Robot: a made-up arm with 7 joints. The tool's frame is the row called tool. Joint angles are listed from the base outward. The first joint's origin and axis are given. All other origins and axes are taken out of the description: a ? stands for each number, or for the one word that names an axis. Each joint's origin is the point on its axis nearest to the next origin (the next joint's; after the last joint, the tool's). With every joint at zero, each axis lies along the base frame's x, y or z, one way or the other. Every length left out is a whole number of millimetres.
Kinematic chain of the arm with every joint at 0, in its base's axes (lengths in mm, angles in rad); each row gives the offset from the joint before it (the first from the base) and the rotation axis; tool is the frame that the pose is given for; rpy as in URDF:
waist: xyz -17 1 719 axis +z
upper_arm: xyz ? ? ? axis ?
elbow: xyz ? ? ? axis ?
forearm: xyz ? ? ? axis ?
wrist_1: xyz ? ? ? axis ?
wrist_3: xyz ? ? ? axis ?
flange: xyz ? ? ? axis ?
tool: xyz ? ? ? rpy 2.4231 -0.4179 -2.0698
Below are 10 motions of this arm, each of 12 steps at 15 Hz.
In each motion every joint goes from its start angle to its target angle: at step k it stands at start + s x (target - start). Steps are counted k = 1, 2, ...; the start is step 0. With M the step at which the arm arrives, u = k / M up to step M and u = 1 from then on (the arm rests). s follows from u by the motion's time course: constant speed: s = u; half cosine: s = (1 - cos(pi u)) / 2; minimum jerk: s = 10 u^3 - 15 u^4 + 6 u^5.
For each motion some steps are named. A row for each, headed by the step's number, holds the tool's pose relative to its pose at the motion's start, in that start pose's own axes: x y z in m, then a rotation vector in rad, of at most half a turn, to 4 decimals.
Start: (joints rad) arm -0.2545 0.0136 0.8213 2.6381 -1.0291 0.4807 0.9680
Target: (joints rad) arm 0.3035 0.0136 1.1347 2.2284 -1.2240 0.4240 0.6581
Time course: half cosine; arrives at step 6
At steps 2, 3, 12:
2: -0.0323 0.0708 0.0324 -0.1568 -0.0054 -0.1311
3: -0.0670 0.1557 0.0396 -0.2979 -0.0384 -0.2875
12: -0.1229 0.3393 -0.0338 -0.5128 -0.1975 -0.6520

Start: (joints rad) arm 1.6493 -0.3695 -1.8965 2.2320 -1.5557 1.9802 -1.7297
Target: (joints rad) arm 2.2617 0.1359 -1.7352 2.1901 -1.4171 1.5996 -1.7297
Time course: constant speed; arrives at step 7
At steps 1, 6, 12:
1: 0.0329 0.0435 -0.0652 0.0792 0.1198 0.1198
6: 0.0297 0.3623 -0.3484 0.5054 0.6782 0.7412
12: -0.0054 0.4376 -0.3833 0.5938 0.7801 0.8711

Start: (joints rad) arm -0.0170 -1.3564 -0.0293 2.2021 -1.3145 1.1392 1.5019
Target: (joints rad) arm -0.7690 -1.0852 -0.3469 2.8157 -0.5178 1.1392 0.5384
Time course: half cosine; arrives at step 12
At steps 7, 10, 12:
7: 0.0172 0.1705 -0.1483 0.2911 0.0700 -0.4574
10: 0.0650 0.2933 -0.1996 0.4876 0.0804 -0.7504
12: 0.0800 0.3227 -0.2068 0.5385 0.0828 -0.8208

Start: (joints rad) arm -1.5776 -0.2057 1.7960 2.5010 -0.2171 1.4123 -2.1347
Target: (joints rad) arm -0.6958 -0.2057 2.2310 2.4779 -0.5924 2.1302 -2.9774
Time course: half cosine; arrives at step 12
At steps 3, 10, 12:
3: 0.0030 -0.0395 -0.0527 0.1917 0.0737 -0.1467
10: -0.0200 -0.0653 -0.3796 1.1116 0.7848 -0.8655
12: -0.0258 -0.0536 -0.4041 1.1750 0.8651 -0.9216

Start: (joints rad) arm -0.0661 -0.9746 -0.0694 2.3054 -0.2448 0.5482 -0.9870
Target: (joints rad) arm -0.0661 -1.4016 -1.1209 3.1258 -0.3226 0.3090 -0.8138
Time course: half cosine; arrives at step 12
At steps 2, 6, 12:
2: 0.0622 0.0040 -0.0180 0.0288 0.0766 0.0901
6: 0.3760 0.1282 -0.2320 0.2589 0.6040 0.6056
12: 0.4367 0.3568 -0.5491 0.5692 1.2939 0.9777

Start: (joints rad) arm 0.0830 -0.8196 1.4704 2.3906 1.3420 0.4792 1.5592
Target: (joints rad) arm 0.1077 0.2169 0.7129 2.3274 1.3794 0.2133 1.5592
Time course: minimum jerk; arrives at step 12
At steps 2, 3, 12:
2: -0.0223 0.0230 -0.0211 -0.0189 -0.0424 -0.0285
3: -0.0618 0.0656 -0.0657 -0.0532 -0.1252 -0.0819
12: -0.0997 0.3479 -0.9105 -0.2027 -1.3557 -0.5996

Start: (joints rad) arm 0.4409 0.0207 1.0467 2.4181 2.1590 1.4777 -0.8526
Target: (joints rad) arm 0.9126 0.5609 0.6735 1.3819 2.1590 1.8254 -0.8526
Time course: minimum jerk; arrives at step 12
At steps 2, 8, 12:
2: 0.0197 0.0042 -0.0105 0.0079 -0.0291 0.0296
8: 0.4301 0.2309 0.0033 0.1038 -0.7994 0.6645
12: 0.4965 0.3263 0.0771 0.1196 -1.0447 0.8450

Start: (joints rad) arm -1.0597 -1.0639 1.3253 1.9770 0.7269 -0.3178 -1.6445
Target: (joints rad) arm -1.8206 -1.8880 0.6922 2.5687 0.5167 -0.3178 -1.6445
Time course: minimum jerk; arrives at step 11
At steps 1, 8, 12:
1: -0.0003 -0.0013 -0.0013 0.0061 0.0070 -0.0046
8: -0.3588 0.0611 -0.3396 1.0306 0.4289 -0.7158
12: -0.4280 0.1377 -0.4005 1.2031 0.3889 -0.8121

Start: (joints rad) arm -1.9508 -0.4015 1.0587 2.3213 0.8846 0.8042 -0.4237
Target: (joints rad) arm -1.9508 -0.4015 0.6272 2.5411 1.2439 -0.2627 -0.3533
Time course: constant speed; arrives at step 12
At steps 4, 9, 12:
4: 0.0377 -0.0075 -0.1356 0.4216 -0.1895 0.1377
9: 0.0930 0.0527 -0.2882 0.9442 -0.4309 0.2739
12: 0.1249 0.1182 -0.3561 1.2515 -0.5821 0.3339

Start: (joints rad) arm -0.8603 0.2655 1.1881 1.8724 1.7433 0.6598 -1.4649
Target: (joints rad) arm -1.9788 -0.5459 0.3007 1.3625 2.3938 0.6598 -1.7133
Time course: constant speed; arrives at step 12
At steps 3, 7, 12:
3: 0.0979 -0.0023 -0.1904 0.3264 0.3237 0.1509
7: 0.1118 0.1068 -0.4786 0.8522 0.7123 0.3320
12: -0.0826 0.3742 -0.6805 1.6112 1.1390 0.3925

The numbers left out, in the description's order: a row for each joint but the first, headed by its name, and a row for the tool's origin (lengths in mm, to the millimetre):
upper_arm: xyz 6 -15 0, axis +y
elbow: xyz -7 0 261, axis +z
forearm: xyz 98 -20 0, axis -y
wrist_1: xyz 89 0 -310, axis -z
wrist_3: xyz 19 -41 0, axis +y
flange: xyz 104 0 -185, axis -z
tool: xyz -7 12 0

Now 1 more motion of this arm.
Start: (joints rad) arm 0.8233 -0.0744 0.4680 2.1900 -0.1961 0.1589 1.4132
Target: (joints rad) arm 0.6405 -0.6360 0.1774 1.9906 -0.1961 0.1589 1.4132
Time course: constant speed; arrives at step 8
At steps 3, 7, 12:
3: -0.0494 0.0842 -0.0696 0.1566 -0.0347 -0.1653
7: -0.0868 0.2179 -0.1618 0.3638 -0.1109 -0.3700
12: -0.0903 0.2548 -0.1841 0.4136 -0.1355 -0.4187

